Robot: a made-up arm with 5 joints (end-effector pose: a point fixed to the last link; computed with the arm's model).
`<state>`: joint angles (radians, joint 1 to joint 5).
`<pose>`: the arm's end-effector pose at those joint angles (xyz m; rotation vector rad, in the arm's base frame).
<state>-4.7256 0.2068 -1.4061 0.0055 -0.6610</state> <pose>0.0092 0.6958 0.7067 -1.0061 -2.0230 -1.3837</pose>
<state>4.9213 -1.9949 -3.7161 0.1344 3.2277</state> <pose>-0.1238 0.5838 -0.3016 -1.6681 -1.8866 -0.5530</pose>
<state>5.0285 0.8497 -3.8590 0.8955 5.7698</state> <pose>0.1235 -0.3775 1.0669 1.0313 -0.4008 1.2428</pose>
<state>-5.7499 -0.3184 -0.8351 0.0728 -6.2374</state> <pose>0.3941 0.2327 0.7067 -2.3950 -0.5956 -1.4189</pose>
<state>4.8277 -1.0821 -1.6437 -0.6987 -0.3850</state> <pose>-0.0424 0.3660 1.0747 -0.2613 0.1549 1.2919</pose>
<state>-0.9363 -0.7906 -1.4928 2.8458 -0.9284</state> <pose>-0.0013 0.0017 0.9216 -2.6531 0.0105 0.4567</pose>
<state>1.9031 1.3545 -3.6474 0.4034 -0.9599</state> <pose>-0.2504 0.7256 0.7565 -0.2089 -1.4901 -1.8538</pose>
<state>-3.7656 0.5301 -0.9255 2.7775 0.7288</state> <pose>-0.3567 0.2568 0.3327 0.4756 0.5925 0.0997</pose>
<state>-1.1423 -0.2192 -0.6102 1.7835 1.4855</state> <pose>0.1325 -0.2900 0.4605 0.6757 -2.5723 -1.3545</pose>
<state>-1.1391 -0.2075 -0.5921 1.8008 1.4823</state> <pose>0.1310 -0.2843 0.4514 0.6740 -2.5328 -1.4128</pose>
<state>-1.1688 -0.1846 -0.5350 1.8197 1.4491</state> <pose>0.1154 -0.2715 0.4276 0.6628 -2.4731 -1.5546</pose>
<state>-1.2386 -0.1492 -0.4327 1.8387 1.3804</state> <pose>0.0846 -0.2453 0.3912 0.6397 -2.3921 -1.7949</pose>
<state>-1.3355 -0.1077 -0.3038 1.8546 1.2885</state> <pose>0.0488 -0.2034 0.3557 -0.5977 2.2579 2.0544</pose>
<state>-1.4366 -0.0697 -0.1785 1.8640 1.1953</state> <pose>0.0209 -0.1547 0.3321 -0.5189 1.9918 2.1374</pose>
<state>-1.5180 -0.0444 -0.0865 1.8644 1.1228</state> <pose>0.0061 -0.1156 0.3216 -0.4609 1.8021 2.1477</pose>
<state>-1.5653 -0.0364 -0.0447 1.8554 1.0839</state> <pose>0.0005 -0.0975 0.3182 -0.4339 1.7265 2.1220</pose>
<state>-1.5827 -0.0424 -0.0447 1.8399 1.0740</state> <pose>-0.0012 -0.0983 0.3173 -0.4310 1.7427 2.0864</pose>
